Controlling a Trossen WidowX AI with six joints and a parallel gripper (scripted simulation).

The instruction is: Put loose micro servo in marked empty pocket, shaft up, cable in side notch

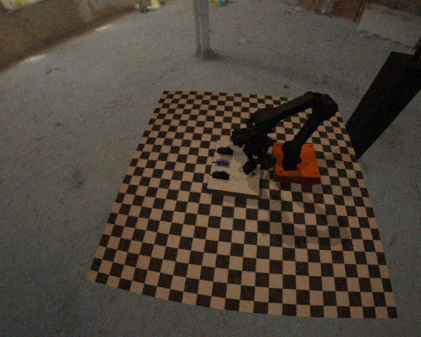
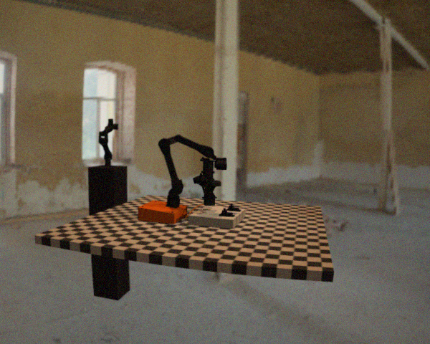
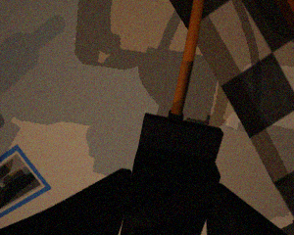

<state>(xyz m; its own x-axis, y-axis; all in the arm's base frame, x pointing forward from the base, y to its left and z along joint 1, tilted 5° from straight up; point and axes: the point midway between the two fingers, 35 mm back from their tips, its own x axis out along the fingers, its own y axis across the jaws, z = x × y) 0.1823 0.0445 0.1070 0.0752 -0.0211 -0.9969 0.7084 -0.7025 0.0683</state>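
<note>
Now: gripper tip 3 cm short of the deck, 3 cm to the left of it and 10 cm above it.
</note>
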